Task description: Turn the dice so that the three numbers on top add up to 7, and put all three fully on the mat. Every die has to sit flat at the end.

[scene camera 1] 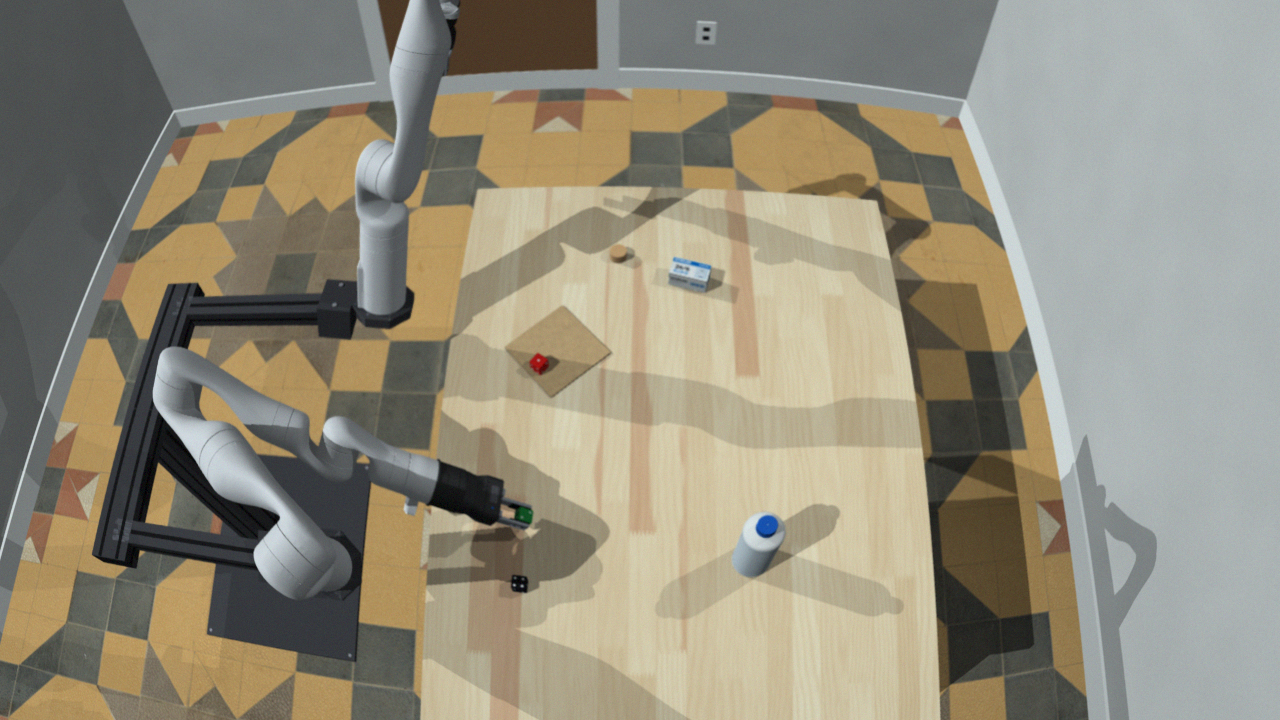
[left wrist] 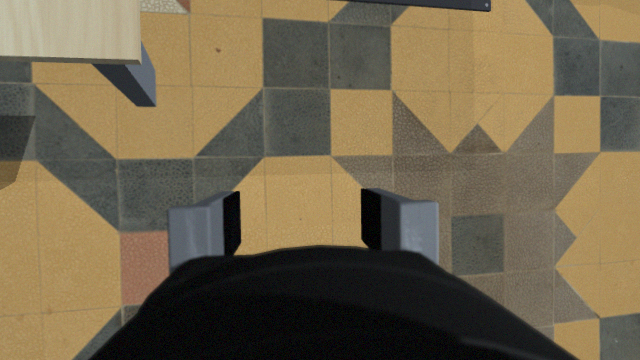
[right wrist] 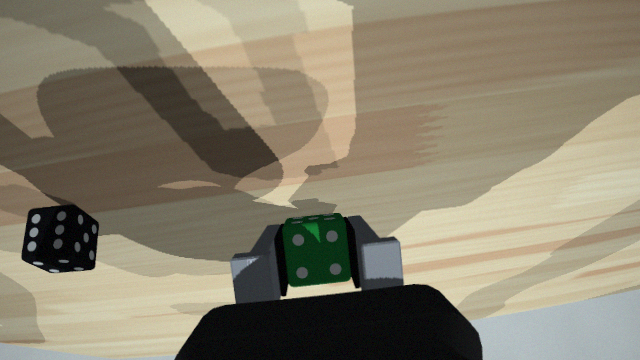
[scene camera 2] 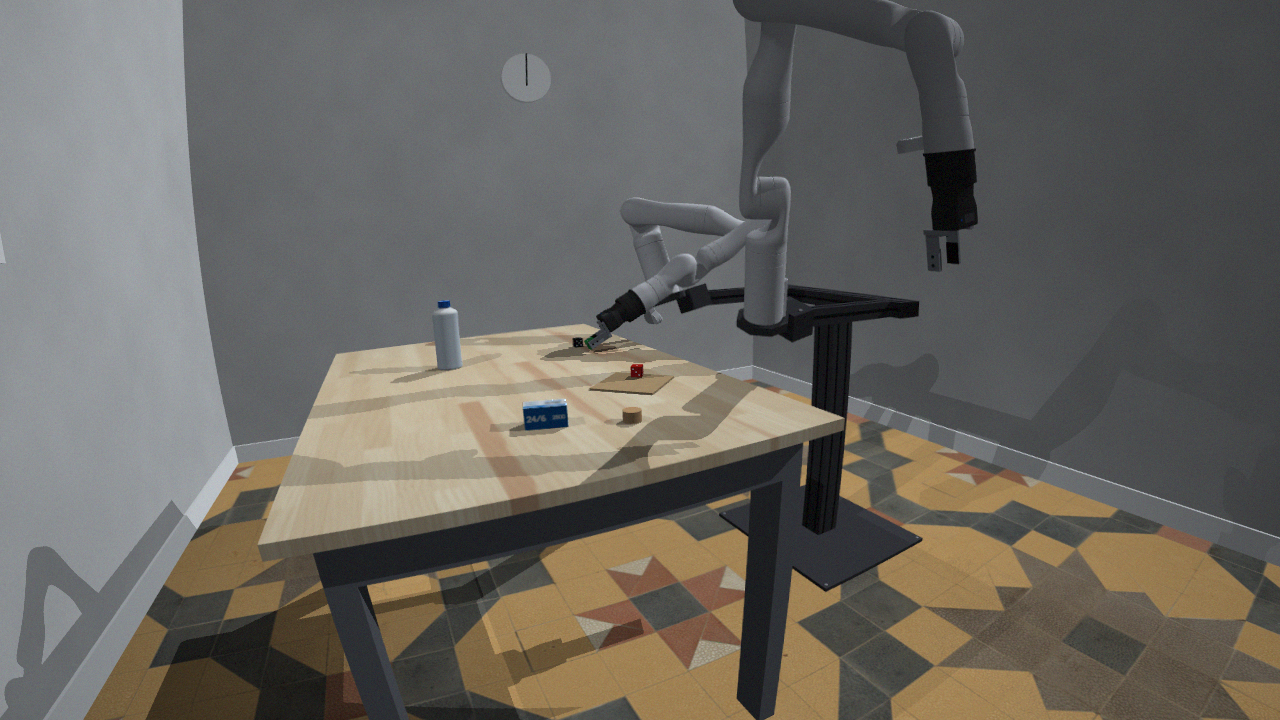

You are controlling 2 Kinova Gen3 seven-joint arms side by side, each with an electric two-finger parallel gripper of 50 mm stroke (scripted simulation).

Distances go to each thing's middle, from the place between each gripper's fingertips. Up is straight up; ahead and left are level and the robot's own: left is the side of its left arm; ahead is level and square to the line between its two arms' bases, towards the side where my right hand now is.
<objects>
Right now the black die (right wrist: 58, 239) is 10 mm ahead of my right hand (scene camera 1: 528, 518), 120 mm to the right of it and 20 mm below it. From my right hand the other things lie so: green die (right wrist: 316, 247) 10 mm ahead; brown square mat (scene camera 1: 571, 349) 30 mm ahead, 340 mm to the left, 30 mm below; white bottle (scene camera 1: 759, 542) 390 mm ahead, 40 mm to the right, 50 mm above.
My left gripper (scene camera 2: 944, 266) is now 330 mm short of the brown square mat, 520 mm to the left of it and 280 mm above it. Also, from my left hand: green die 310 mm ahead, 860 mm to the right, 250 mm below; staples box (scene camera 2: 546, 414) 560 mm ahead, 340 mm to the right, 260 mm below; black die 310 mm ahead, 980 mm to the right, 270 mm below.
</objects>
